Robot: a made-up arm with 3 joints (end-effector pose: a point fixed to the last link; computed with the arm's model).
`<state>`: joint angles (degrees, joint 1 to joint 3).
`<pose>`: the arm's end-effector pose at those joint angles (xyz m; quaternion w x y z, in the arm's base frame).
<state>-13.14 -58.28 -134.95</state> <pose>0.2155 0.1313 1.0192 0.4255 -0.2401 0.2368 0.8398</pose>
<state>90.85 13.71 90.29</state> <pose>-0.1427 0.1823 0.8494 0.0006 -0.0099 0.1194 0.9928</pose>
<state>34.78 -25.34 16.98</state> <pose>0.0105 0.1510 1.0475 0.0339 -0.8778 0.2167 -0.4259</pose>
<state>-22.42 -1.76 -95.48</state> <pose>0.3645 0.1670 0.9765 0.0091 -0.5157 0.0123 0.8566</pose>
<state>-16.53 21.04 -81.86</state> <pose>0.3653 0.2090 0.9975 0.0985 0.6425 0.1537 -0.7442</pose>
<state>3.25 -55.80 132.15</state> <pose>0.1240 0.1618 1.0289 0.4222 0.3354 -0.2018 0.8177</pose>
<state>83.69 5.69 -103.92</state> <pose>-0.1196 0.1796 0.9251 0.0495 0.9832 -0.0033 -0.1754</pose>
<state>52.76 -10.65 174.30</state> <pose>-0.0132 0.1589 0.9850 0.0810 -0.3975 -0.0453 0.9129</pose>
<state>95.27 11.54 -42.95</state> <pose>-0.1718 0.1887 0.8654 0.0939 0.8930 0.0358 0.4386</pose>
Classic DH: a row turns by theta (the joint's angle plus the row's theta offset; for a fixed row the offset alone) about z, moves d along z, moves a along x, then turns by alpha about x. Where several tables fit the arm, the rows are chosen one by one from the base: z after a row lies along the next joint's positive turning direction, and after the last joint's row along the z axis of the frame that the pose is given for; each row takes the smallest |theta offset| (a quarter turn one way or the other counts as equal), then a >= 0, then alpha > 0; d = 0 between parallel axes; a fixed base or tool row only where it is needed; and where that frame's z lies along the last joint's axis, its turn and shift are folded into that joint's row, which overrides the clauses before.
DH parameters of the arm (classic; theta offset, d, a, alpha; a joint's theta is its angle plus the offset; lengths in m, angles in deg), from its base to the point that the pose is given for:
base (fixed): 0 0.7628 0.1426 90
joint 1: 0 -0.2457 0.0311 -90
joint 2: 0 0.2844 0.069 90
joint 3: 0 0.0758 -0.0003 90
tool (fixed): 0 -0.026 0 0

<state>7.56 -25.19 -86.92</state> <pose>0.1890 0.1367 1.0576 0.1601 -0.7511 0.1480 0.6231</pose>
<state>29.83 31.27 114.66</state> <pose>0.1015 0.2045 1.0543 0.1818 -0.2937 -0.1990 -0.9171</pose>
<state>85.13 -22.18 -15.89</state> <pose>-0.1596 0.1469 0.8615 0.1484 -0.8076 0.1223 -0.5575</pose>
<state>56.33 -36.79 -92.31</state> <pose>-0.0592 0.1281 0.9715 0.3038 -0.9025 0.0853 0.2931</pose>
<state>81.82 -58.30 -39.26</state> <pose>-0.1574 0.1334 0.8174 0.4241 -0.8138 0.2396 -0.3170</pose>
